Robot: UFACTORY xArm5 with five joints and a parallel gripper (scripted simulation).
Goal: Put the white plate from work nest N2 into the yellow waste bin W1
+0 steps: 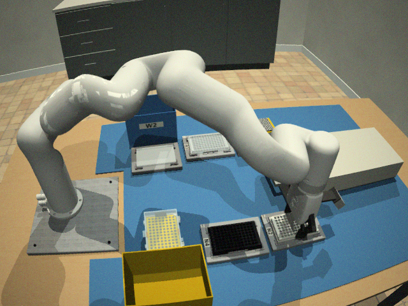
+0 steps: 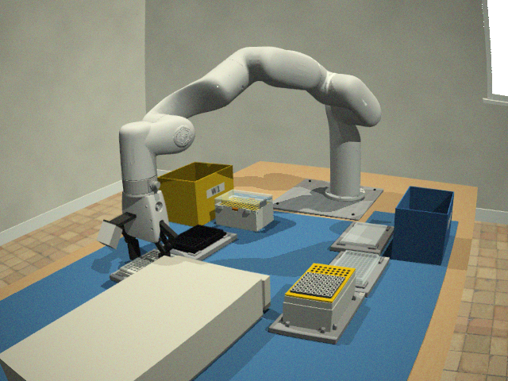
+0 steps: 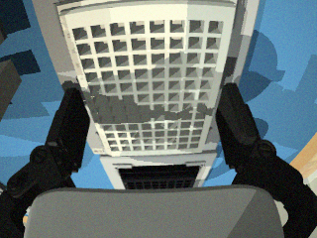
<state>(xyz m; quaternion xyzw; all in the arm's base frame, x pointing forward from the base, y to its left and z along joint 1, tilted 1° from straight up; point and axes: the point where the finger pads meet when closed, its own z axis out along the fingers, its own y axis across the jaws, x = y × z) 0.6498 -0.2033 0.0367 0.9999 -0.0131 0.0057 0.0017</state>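
The white plate is 10 mm below my hand. Round my hand: drawer (140 mm ahead, 190 mm to the left, 10 mm below); black plate (170 mm behind, 10 mm below); grey nest N2 (30 mm below).
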